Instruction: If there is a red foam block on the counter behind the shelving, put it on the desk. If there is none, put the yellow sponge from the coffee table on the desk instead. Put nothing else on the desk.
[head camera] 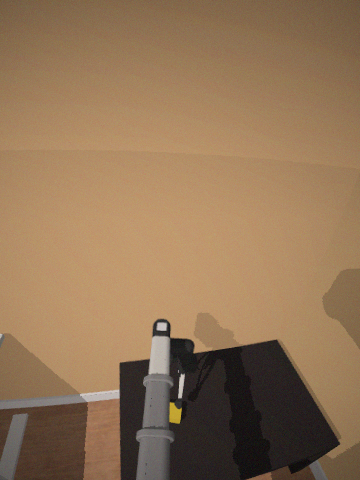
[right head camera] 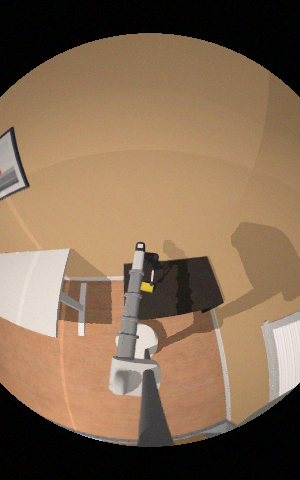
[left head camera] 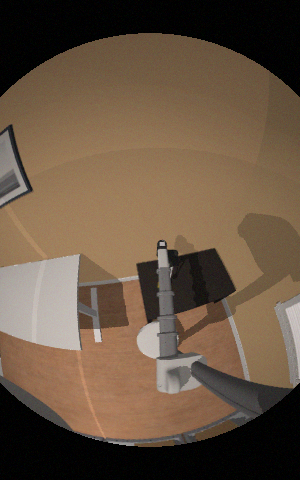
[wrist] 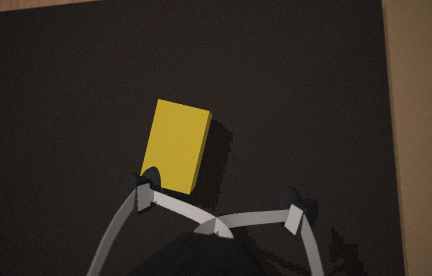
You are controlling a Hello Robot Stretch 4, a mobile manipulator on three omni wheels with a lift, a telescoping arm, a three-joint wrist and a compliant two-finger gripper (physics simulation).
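Where they show: gripper, fingertip midpoint: (head camera: pixel 178 390) (right head camera: pixel 151 277) (wrist: pixel 219 192); robot's base, origin of the base link: (right head camera: pixel 137 340) (left head camera: pixel 156 338).
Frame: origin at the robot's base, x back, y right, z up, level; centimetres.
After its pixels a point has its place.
Observation:
The yellow sponge (head camera: pixel 175 413) {x -49.0, y 7.7, z 46.7 cm} (right head camera: pixel 147 287) {x -48.9, y 6.0, z 46.8 cm} (wrist: pixel 175 145) {x -50.6, y 5.1, z 46.8 cm} lies on the dark coffee table (head camera: pixel 295 425) {x -44.7, y 60.7, z 42.3 cm} (left head camera: pixel 217 280) {x -49.8, y 59.6, z 42.3 cm} (right head camera: pixel 205 285) {x -54.5, y 61.0, z 42.2 cm} (wrist: pixel 300 75) {x -65.1, y -5.5, z 42.3 cm}. The arm partly covers it in the head camera view. My gripper (wrist: pixel 219 192) {x -56.4, y 8.8, z 52.1 cm} is open and empty above the table. In the wrist view its left fingertip overlaps the sponge's lower left corner, and the right fingertip is well to the right of the sponge. A white table top (left head camera: pixel 55 300) {x -22.1, y -77.1, z 69.3 cm} (right head camera: pixel 35 290) {x -18.3, y -83.7, z 69.3 cm}, perhaps the desk, stands at the left. The red foam block, the counter and the shelving cannot be made out.
A tan wall (head camera: pixel 180 225) {x -81.7, y 4.4, z 116.8 cm} (left head camera: pixel 150 200) {x -79.7, y -6.0, z 108.0 cm} (right head camera: pixel 150 200) {x -81.6, y 3.9, z 108.8 cm} rises behind the coffee table. A framed picture (left head camera: pixel 10 170) {x -62.4, y -84.8, z 151.6 cm} (right head camera: pixel 10 165) {x -62.3, y -85.0, z 153.1 cm} hangs at the left. A white slatted object (right head camera: pixel 287 350) {x 19.6, y 96.9, z 92.8 cm} is at the right. Wooden floor (left head camera: pixel 115 390) {x 71.5, y -45.4, z -2.7 cm} (right head camera: pixel 90 390) {x 79.7, y -45.5, z -2.8 cm} lies between the tables and my base.

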